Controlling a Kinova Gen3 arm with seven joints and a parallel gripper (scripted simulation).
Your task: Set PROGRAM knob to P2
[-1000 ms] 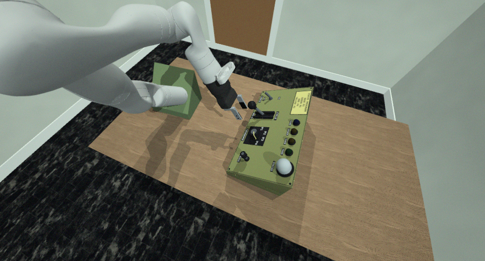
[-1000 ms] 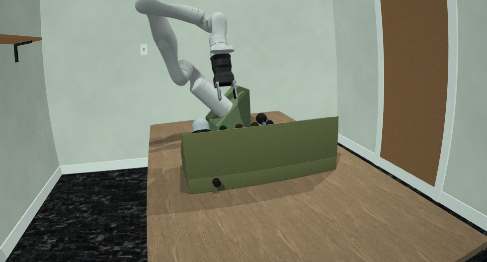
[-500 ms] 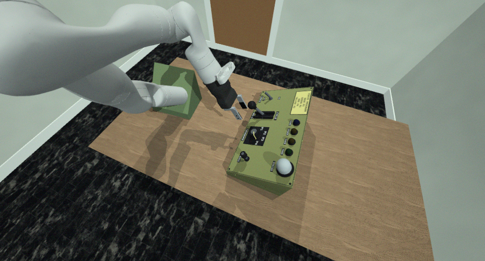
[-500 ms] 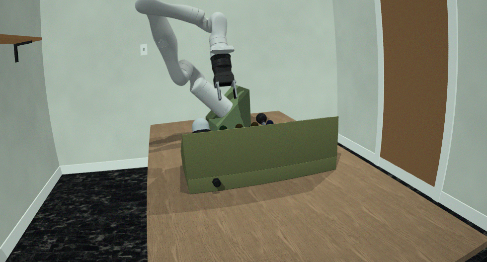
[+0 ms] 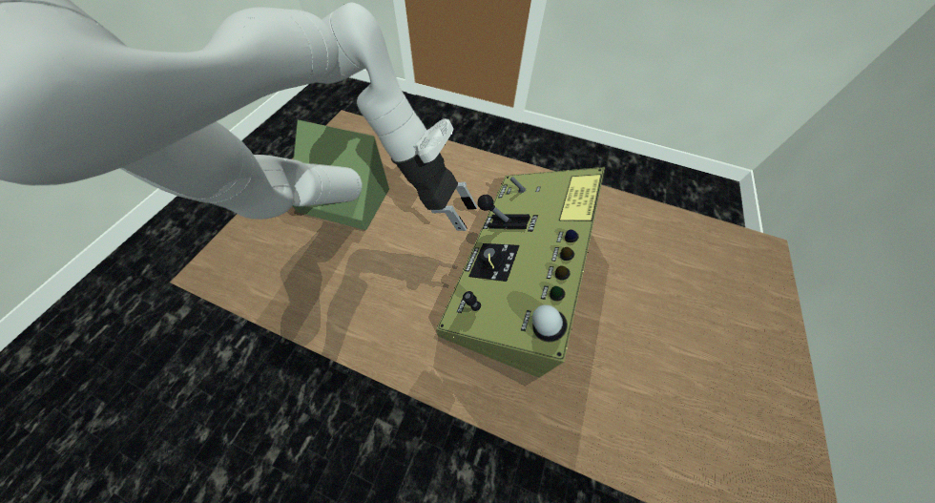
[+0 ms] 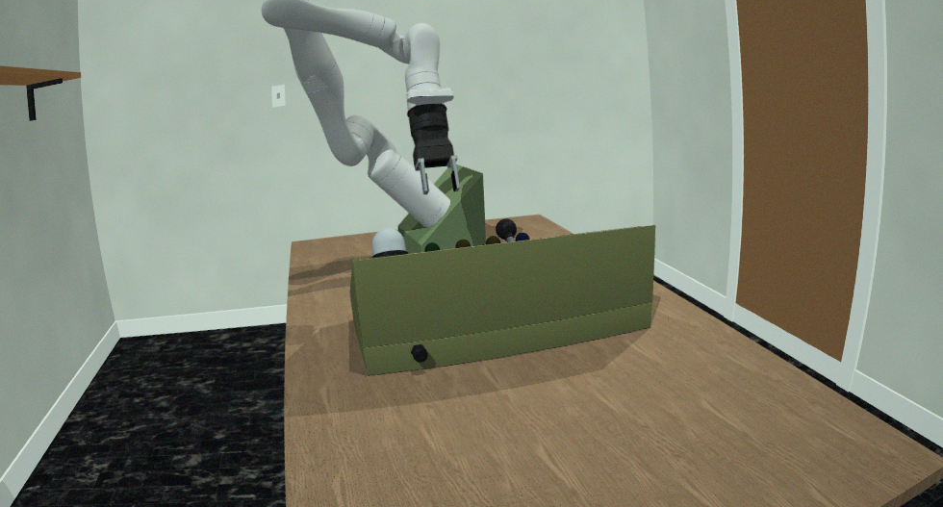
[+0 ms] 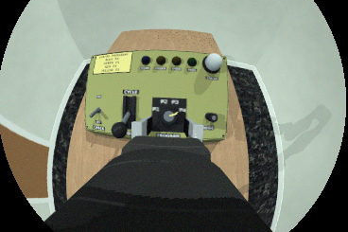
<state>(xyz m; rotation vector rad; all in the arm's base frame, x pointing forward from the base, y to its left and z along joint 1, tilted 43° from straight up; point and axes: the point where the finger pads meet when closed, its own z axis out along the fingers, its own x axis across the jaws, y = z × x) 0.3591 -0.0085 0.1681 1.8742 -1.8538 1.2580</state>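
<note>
Now: hand 13 cm above the program knob, 7 cm short of it and 2 cm to the left of it. From my hand the other things lie so: black ball-topped lever: 12 cm below, 11 cm to the left, 6 cm ahead; olive console: 15 cm below, 11 cm ahead, 4 cm to the left; black toggle switch: 13 cm to the right, 13 cm below, 5 cm ahead.
</note>
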